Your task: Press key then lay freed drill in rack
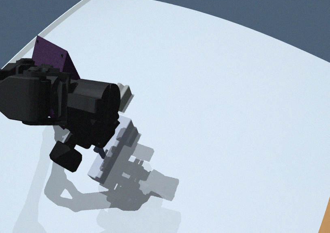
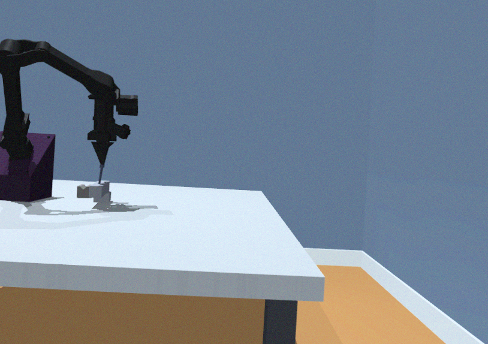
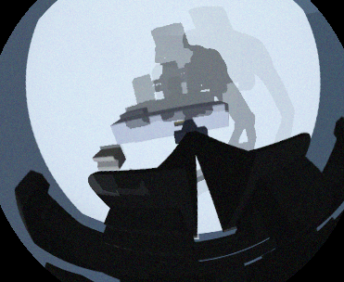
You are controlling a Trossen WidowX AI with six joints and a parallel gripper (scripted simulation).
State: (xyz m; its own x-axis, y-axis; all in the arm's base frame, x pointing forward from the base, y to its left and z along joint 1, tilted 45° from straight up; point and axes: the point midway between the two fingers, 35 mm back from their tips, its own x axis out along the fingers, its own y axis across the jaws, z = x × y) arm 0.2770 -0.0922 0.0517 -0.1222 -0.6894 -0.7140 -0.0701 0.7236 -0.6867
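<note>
My gripper tip is now 30 mm above the blue key. Also, from my gripper tip: grey rack 100 mm behind, 190 mm to the left, 110 mm below; drill 10 mm behind, 50 mm to the left, 80 mm below; long housing 10 mm behind, 30 mm to the left, 90 mm below.
</note>
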